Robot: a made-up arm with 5 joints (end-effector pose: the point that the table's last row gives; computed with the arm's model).
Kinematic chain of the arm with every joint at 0, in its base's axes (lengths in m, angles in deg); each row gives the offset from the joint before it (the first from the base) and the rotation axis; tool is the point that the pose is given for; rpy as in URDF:
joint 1: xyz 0 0 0.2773 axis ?
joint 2: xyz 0 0 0 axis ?
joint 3: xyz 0.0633 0 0.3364 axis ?
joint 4: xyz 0.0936 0 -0.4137 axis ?
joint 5: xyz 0.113 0 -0.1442 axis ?
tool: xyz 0 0 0 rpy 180 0 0
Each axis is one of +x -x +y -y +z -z.
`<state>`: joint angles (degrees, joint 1 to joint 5).
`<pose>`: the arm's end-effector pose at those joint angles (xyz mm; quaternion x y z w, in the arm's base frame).
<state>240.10 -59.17 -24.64 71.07 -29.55</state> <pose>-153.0 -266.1 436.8 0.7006 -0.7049 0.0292 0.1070</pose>
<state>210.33 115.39 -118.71 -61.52 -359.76</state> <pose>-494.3 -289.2 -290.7 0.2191 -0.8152 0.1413 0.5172</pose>
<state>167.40 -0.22 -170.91 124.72 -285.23</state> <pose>-210.5 47.0 1019.5 -0.6348 -0.6646 0.2034 0.3374</pose>
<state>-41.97 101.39 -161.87 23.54 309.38</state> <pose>669.4 -602.1 -20.9 0.9458 0.0715 0.2189 0.2290</pose>
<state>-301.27 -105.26 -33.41 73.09 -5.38</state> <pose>20.6 34.0 665.6 -0.7125 -0.4462 -0.4839 0.2431</pose>
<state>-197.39 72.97 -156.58 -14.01 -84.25</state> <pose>-849.0 265.9 493.4 0.3628 -0.5496 -0.5833 0.4754</pose>
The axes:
joint 1: +z
joint 2: +y
joint 3: +y
joint 4: +y
joint 5: -z

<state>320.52 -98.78 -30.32 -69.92 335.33</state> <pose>-180.6 148.7 721.6 -0.1638 0.0213 0.8357 0.5237</pose>
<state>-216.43 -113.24 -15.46 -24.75 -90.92</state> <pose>85.6 -63.2 713.9 0.1051 -0.2041 -0.8723 0.4316</pose>
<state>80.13 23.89 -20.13 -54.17 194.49</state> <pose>76.0 437.0 135.5 -0.4904 0.7604 0.3130 0.2887</pose>
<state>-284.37 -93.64 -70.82 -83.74 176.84</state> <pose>-122.8 -479.5 691.4 0.3558 -0.4333 0.4895 0.6679</pose>
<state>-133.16 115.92 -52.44 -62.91 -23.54</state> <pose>-39.7 -42.4 -340.5 -0.5763 0.8172 0.0010 0.0049</pose>
